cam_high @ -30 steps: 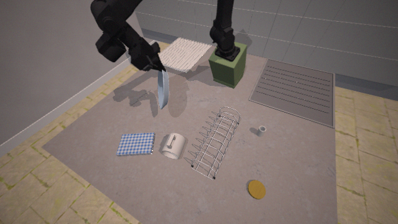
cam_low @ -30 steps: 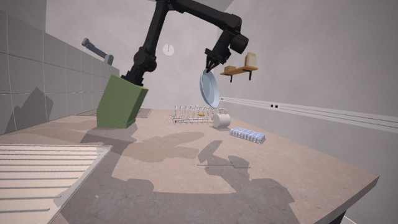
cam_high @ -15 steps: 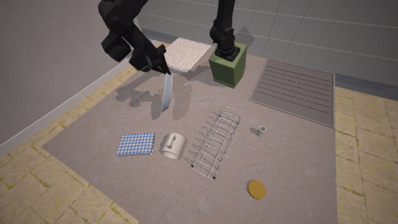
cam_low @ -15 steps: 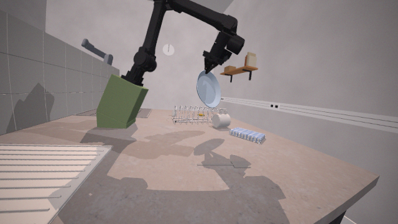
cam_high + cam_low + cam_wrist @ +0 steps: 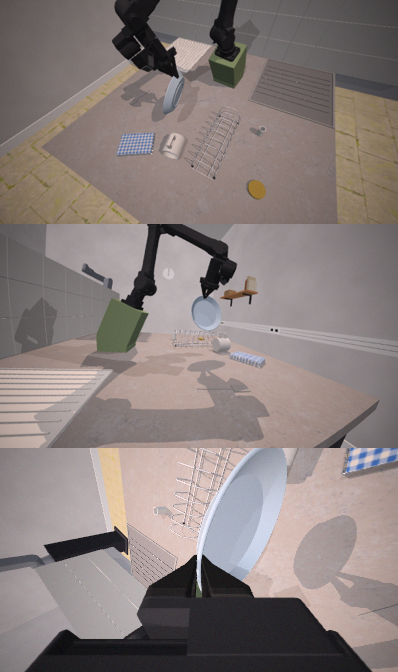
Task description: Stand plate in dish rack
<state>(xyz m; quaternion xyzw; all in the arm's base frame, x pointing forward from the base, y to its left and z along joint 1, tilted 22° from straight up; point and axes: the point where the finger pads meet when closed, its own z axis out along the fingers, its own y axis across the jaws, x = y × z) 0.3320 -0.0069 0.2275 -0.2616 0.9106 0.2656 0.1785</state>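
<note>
Now: the pale blue plate 20 mm ahead of my hand, 10 mm to the right of it and 90 mm below it. From my hand the other things lie so: grey drain mat 650 mm behind, 380 mm to the left, 320 mm below; then disc 70 mm ahead, 460 mm to the left, 320 mm below; then small white cup 190 mm behind, 360 mm to the left, 310 mm below.
</note>
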